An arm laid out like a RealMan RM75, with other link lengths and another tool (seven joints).
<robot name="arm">
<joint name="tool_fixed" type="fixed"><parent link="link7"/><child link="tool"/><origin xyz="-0.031 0.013 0.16" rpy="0.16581 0 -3.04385"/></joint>
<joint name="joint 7" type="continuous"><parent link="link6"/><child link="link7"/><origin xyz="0 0 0.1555"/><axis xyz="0 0 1"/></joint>
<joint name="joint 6" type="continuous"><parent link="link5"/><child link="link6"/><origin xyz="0 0 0"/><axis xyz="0 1 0"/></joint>
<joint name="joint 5" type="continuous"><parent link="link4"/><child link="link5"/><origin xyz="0 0 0.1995"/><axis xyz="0 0 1"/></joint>
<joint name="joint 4" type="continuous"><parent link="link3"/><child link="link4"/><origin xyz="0 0 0"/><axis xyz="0 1 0"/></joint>
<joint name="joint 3" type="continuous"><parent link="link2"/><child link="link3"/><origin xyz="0 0 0.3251"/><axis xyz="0 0 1"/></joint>
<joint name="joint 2" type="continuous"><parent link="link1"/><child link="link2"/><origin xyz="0 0 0"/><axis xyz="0 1 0"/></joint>
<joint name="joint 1" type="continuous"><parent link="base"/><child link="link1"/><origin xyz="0 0 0.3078"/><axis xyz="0 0 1"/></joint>
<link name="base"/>
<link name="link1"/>
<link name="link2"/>
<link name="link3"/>
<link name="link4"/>
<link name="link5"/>
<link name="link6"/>
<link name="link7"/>
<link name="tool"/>
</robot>
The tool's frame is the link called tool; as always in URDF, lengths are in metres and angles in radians. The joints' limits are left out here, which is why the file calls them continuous.
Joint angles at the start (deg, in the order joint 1, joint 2, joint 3, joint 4, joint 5, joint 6, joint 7):
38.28 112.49 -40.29 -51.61 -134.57 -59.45 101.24
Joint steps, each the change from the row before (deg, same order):
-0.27 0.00 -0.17 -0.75 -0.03 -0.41 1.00
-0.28 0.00 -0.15 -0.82 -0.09 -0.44 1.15
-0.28 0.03 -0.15 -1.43 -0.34 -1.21 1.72
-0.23 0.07 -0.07 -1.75 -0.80 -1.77 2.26
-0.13 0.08 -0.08 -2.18 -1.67 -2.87 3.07
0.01 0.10 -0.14 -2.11 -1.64 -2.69 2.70
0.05 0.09 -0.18 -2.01 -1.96 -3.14 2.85
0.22 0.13 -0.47 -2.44 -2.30 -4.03 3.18
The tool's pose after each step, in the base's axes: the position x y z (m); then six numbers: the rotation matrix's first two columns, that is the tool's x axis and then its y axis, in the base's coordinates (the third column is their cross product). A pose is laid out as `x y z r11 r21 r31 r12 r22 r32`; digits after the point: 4 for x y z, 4 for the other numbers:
0.3158 0.6033 0.0410 -0.8238 0.4639 0.3259 0.5628 0.6004 0.5681
0.3157 0.6024 0.0434 -0.8174 0.4695 0.3337 0.5721 0.5941 0.5654
0.3136 0.6002 0.0457 -0.8097 0.4775 0.3411 0.5832 0.5908 0.5575
0.3115 0.5966 0.0470 -0.7990 0.4917 0.3461 0.5978 0.5873 0.5456
0.3104 0.5897 0.0459 -0.7838 0.5187 0.3414 0.6167 0.5855 0.5262
0.3088 0.5837 0.0447 -0.7719 0.5422 0.3320 0.6303 0.5843 0.5113
0.3091 0.5754 0.0415 -0.7558 0.5738 0.3155 0.6472 0.5815 0.4930
0.3083 0.5644 0.0363 -0.7386 0.6100 0.2870 0.6632 0.5814 0.4713

